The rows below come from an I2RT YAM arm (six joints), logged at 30 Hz.
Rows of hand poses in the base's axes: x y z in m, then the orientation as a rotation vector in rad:
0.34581 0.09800 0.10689 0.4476 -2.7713 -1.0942
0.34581 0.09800 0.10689 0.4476 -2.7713 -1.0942
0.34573 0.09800 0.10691 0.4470 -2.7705 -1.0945
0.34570 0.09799 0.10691 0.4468 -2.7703 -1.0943
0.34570 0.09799 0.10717 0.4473 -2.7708 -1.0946
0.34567 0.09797 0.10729 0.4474 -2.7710 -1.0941
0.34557 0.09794 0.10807 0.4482 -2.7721 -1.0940
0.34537 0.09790 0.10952 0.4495 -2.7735 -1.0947
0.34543 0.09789 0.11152 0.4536 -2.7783 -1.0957
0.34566 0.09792 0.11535 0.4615 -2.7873 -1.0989
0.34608 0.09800 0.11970 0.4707 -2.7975 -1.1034
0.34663 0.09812 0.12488 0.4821 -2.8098 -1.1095
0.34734 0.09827 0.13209 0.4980 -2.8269 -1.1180
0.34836 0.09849 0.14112 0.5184 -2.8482 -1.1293
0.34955 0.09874 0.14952 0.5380 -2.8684 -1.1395
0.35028 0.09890 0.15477 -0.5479 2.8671 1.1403
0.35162 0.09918 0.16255 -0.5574 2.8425 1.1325
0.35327 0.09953 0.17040 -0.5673 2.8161 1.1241
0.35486 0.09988 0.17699 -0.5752 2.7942 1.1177
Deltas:
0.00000 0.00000 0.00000 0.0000 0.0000 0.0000
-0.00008 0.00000 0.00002 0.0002 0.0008 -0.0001
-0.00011 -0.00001 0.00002 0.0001 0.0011 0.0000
-0.00011 -0.00001 0.00028 0.0003 0.0004 0.0000
-0.00014 -0.00003 0.00040 0.0000 0.0004 0.0000
-0.00024 -0.00006 0.00118 -0.0002 -0.0009 0.0000
-0.00044 -0.00010 0.00263 0.0002 -0.0027 0.0001
-0.00038 -0.00011 0.00463 0.0006 -0.0085 0.0002
-0.00015 -0.00008 0.00846 0.0022 -0.0198 0.0002
0.00027 0.00000 0.01281 0.0047 -0.0330 0.0002
0.00082 0.00012 0.01799 0.0081 -0.0490 0.0002
0.00153 0.00027 0.02520 0.0128 -0.0714 0.0002
0.00255 0.00049 0.03423 0.0192 -0.0997 0.0001
0.00374 0.00074 0.04263 0.0249 -0.1265 0.0001
0.00447 0.00090 0.04788 0.0285 -0.1437 0.0001
0.00581 0.00118 0.05566 0.0338 -0.1685 -0.0002
0.00746 0.00153 0.06351 0.0394 -0.1950 -0.0005
0.00905 0.00188 0.07010 0.0444 -0.2168 -0.0008

